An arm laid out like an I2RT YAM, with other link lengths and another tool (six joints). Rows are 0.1 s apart.
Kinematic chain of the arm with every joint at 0, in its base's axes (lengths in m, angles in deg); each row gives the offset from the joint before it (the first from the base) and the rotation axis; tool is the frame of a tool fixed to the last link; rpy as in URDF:
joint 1: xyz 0 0 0.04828 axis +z
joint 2: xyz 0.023 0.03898 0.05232 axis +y
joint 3: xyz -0.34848 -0.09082 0 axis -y
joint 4: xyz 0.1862 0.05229 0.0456 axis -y
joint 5: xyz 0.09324 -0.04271 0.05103 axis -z
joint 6: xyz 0.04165 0 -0.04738 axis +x
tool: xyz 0.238 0.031 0.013 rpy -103.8 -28.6 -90
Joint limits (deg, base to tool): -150..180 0..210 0..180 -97..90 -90..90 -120..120
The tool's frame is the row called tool.
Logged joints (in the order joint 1, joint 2, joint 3, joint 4, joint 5, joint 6), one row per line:
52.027, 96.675, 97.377, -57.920, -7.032, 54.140
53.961, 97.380, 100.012, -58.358, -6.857, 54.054
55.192, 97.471, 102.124, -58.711, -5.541, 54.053
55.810, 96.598, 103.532, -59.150, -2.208, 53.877
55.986, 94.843, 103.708, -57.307, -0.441, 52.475
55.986, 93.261, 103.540, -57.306, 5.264, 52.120
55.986, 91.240, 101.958, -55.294, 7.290, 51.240
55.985, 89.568, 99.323, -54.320, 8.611, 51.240
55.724, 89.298, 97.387, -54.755, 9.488, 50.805
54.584, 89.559, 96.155, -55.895, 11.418, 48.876
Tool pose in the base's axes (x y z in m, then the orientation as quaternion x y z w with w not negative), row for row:
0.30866, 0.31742, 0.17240, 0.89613, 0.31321, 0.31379, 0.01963
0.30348, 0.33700, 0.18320, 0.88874, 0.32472, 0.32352, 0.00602
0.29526, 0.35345, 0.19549, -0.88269, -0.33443, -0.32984, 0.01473
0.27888, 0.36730, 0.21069, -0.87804, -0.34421, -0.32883, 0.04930
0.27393, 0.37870, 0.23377, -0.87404, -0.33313, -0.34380, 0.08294
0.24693, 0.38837, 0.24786, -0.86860, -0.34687, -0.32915, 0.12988
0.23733, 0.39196, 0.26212, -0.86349, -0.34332, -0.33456, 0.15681
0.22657, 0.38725, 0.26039, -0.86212, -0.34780, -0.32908, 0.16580
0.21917, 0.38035, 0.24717, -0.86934, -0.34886, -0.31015, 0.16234
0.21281, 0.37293, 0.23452, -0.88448, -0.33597, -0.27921, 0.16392
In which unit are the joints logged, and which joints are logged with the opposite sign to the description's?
The joints are logged in degrees. Opposite sign: joint 5, joint 6.
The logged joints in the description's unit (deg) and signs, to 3 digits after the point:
52.027, 96.675, 97.377, -57.920, 7.032, -54.140
53.961, 97.380, 100.012, -58.358, 6.857, -54.054
55.192, 97.471, 102.124, -58.711, 5.541, -54.053
55.810, 96.598, 103.532, -59.150, 2.208, -53.877
55.986, 94.843, 103.708, -57.307, 0.441, -52.475
55.986, 93.261, 103.540, -57.306, -5.264, -52.120
55.986, 91.240, 101.958, -55.294, -7.290, -51.240
55.985, 89.568, 99.323, -54.320, -8.611, -51.240
55.724, 89.298, 97.387, -54.755, -9.488, -50.805
54.584, 89.559, 96.155, -55.895, -11.418, -48.876

